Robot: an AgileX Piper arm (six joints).
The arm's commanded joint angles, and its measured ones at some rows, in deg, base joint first. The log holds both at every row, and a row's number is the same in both.
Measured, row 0:
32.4 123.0 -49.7 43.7 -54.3 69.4
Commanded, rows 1 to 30:
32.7 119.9 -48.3 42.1 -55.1 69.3
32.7 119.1 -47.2 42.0 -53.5 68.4
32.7 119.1 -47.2 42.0 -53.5 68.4
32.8 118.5 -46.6 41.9 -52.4 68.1
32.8 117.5 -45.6 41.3 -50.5 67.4
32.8 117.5 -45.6 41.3 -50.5 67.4
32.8 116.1 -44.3 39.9 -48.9 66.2
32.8 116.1 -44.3 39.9 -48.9 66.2
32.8 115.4 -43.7 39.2 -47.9 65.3
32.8 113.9 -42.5 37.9 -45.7 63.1
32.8 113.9 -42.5 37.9 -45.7 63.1
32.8 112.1 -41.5 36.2 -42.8 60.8
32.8 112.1 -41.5 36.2 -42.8 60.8
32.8 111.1 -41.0 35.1 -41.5 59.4
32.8 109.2 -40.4 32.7 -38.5 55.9
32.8 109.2 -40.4 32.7 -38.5 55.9
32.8 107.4 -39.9 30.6 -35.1 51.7
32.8 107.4 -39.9 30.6 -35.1 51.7
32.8 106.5 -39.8 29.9 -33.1 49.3
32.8 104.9 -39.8 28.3 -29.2 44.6
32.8 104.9 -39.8 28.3 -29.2 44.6
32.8 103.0 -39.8 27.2 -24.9 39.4
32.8 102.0 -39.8 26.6 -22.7 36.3
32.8 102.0 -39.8 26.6 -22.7 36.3
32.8 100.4 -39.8 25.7 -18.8 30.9
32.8 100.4 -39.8 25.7 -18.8 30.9
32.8 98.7 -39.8 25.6 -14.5 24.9
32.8 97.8 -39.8 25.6 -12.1 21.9
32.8 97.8 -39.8 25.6 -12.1 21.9
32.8 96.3 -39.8 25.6 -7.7 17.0
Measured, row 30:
32.7 98.7 -39.9 26.5 -14.3 25.3
